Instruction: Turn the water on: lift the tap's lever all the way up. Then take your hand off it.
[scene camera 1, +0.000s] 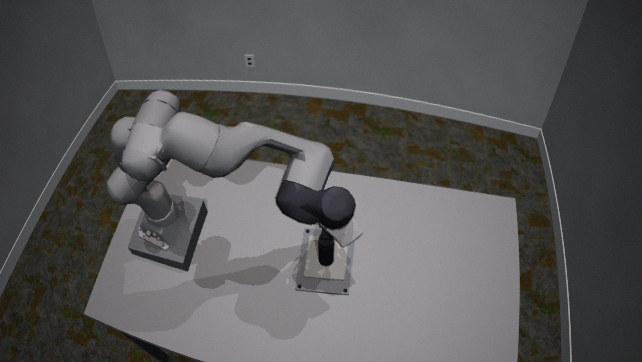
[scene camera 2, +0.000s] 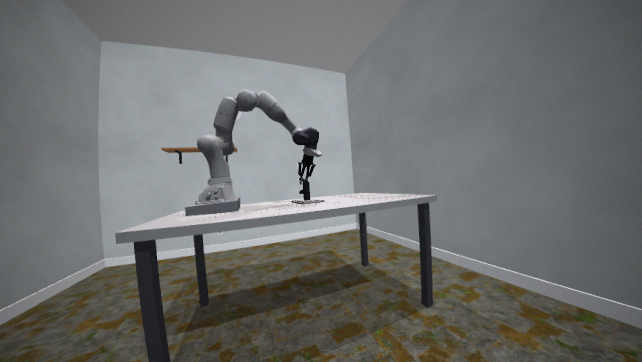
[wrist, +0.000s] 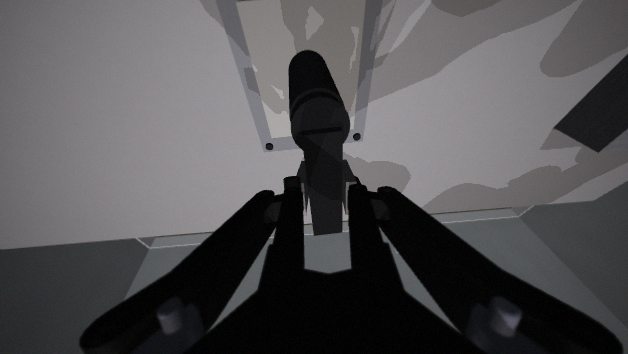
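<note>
The black tap (scene camera 1: 326, 254) (scene camera 2: 306, 191) (wrist: 316, 115) stands upright on its grey base plate (scene camera 1: 322, 285) (wrist: 255, 100). Its flat dark lever (wrist: 327, 200) sticks out from the top of the tap body, toward the bottom of the wrist view. My gripper (scene camera 2: 304, 178) (wrist: 324, 172) is shut on the lever, with one finger on each side of it. The lever's free end shows past the fingertips, between the fingers. In scene camera 1 the fingers are hidden under the wrist. The lever's exact tilt is hard to tell in scene camera 2.
The white table (scene camera 1: 430, 260) (scene camera 2: 370, 199) carries the tap and the arm's grey base block (scene camera 1: 189, 225) (scene camera 2: 212, 207), which stands to the left of the tap in both scene views. A wooden wall shelf (scene camera 2: 180, 149) is behind the arm.
</note>
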